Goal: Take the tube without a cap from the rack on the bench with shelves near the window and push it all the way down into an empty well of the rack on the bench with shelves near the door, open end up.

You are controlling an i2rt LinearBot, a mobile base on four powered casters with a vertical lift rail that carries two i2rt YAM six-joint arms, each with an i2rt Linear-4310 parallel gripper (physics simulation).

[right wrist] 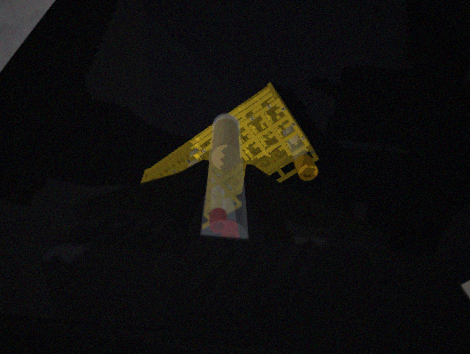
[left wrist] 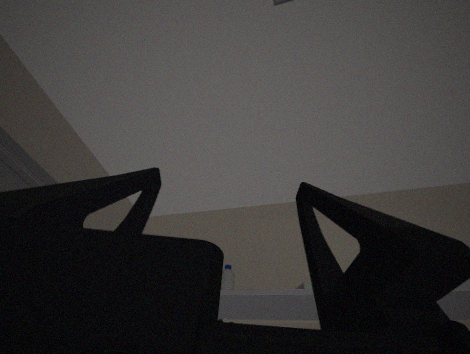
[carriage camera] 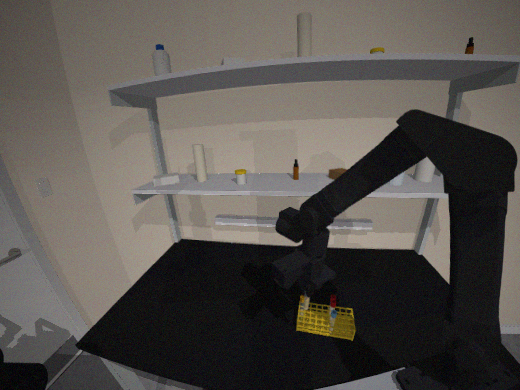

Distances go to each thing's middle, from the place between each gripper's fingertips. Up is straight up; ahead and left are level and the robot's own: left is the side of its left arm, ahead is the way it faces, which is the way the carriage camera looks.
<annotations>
The uncapped clear tube [right wrist: 224,214] lies 1 cm below my right hand. The rest, counted from my right hand: yellow rack [carriage camera: 315,322] 8 cm ahead, 11 cm to the right, 25 cm below.
I see my left gripper 23 cm short of the uncapped clear tube, 50 cm to the left of it and 47 cm above it. Also, from my left hand: yellow rack: 31 cm ahead, 60 cm to the right, 70 cm below.
</annotations>
